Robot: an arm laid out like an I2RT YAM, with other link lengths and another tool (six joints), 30 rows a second.
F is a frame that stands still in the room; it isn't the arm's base.
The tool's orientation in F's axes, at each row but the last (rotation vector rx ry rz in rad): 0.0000 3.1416 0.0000; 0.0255 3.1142 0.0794; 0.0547 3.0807 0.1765; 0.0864 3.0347 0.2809; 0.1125 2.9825 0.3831; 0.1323 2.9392 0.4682; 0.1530 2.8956 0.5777; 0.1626 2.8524 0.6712; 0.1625 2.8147 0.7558
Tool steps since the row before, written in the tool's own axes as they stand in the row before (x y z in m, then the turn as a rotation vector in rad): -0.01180 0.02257 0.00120 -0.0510 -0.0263 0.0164; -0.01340 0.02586 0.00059 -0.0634 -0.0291 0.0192; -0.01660 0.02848 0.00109 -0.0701 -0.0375 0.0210; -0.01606 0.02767 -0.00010 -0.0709 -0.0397 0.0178; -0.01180 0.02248 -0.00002 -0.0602 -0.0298 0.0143; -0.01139 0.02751 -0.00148 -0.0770 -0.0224 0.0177; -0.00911 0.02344 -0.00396 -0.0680 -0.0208 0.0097; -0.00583 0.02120 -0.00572 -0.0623 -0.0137 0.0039; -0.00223 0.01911 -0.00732 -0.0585 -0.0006 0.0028
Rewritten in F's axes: 0.01180 0.02257 -0.00120 0.0510 -0.0263 -0.0164; 0.01382 0.02562 0.00108 0.0634 -0.0292 -0.0190; 0.01754 0.02776 0.00308 0.0699 -0.0376 -0.0214; 0.01728 0.02610 0.00663 0.0703 -0.0403 -0.0186; 0.01294 0.02062 0.00721 0.0598 -0.0307 -0.0140; 0.01263 0.02433 0.01172 0.0774 -0.0245 -0.0124; 0.00963 0.01883 0.01417 0.0671 -0.0248 -0.0060; 0.00565 0.01553 0.01559 0.0607 -0.0201 0.0013; 0.00133 0.01258 0.01624 0.0573 -0.0087 0.0081
